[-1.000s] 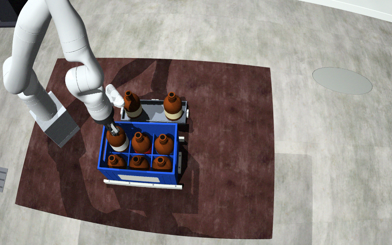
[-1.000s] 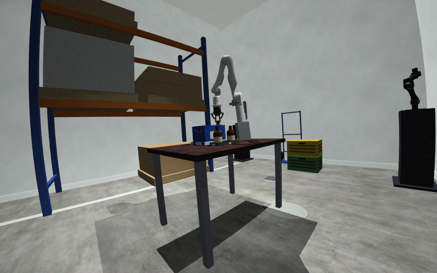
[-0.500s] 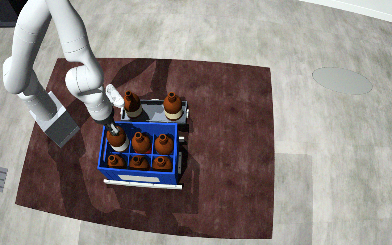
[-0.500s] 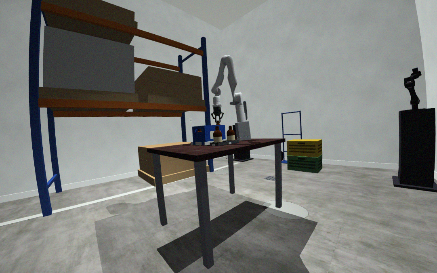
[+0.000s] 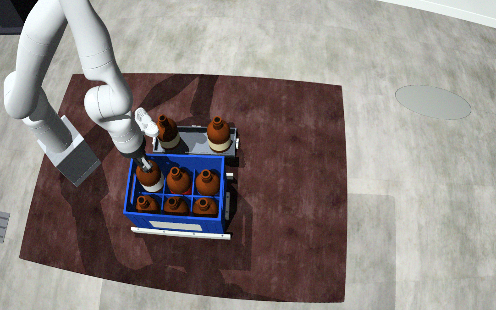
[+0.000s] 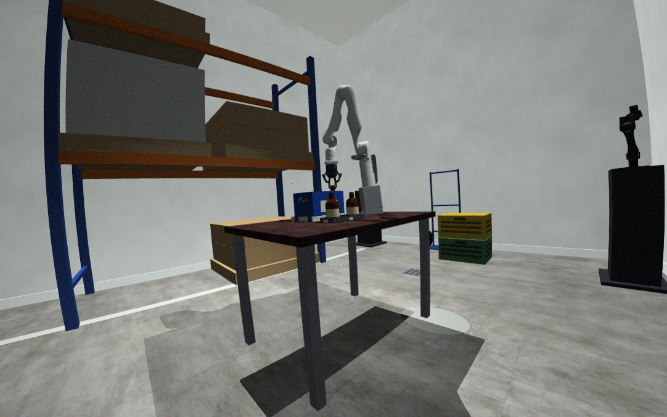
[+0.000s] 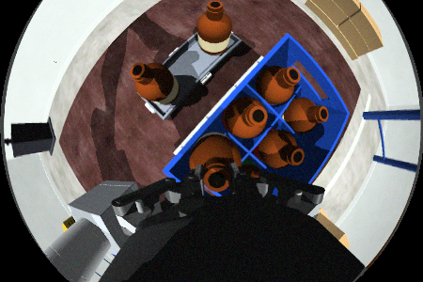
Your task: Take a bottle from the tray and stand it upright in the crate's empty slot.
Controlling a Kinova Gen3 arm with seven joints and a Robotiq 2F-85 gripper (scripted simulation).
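My hand is 70 mm above the brown bottle. Also, from my hand: grey tray: 200 mm below, 190 mm to the left, 80 mm ahead; crate: 120 mm below, 90 mm ahead, 30 mm to the right.
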